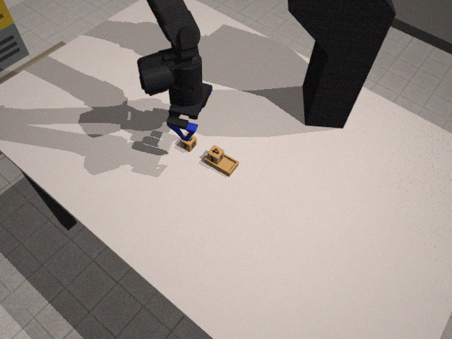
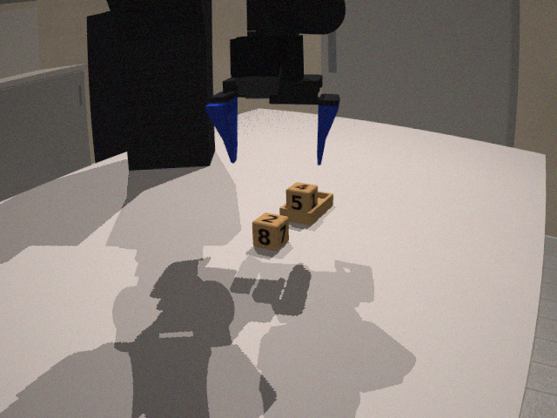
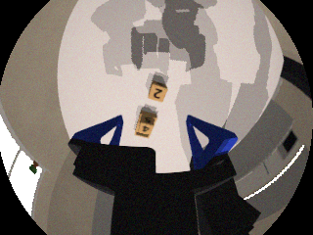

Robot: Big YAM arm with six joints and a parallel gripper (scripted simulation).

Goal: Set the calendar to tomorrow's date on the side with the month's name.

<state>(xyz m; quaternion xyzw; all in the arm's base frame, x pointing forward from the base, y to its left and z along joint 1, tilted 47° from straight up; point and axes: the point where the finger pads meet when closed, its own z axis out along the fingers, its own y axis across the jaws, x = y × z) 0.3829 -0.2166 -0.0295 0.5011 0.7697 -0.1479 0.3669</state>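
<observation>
The wooden digit cube is 10 mm to the right of my hand and 90 mm below it. The rest, counted from my hand: wooden tray 90 mm to the left, 90 mm below.
</observation>
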